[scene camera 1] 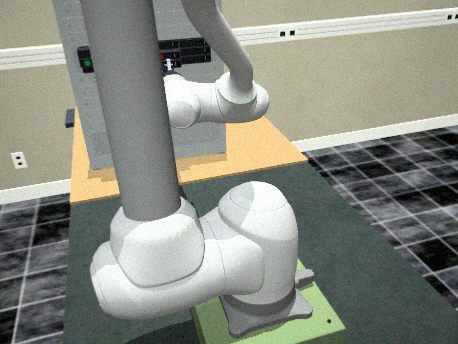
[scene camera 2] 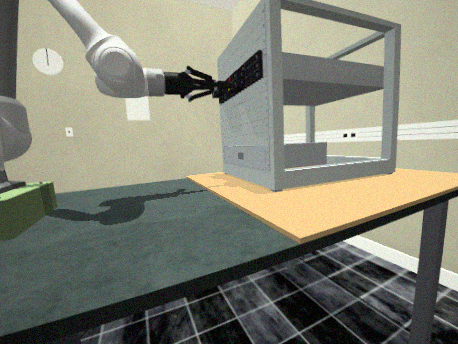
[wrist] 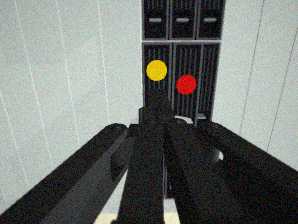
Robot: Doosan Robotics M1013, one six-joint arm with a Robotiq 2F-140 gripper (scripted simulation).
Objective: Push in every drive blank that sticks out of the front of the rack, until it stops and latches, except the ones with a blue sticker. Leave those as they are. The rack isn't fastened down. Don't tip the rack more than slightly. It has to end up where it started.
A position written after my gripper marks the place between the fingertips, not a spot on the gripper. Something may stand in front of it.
Note:
I see my gripper (scene camera 2: pixel 229 86), a grey rack (scene camera 2: pixel 248 153) and a tan board (scene camera 1: pixel 258 145).
The grey rack shows as well in the wrist view (wrist: pixel 74 74). My gripper shows as well in the wrist view (wrist: pixel 156 103).

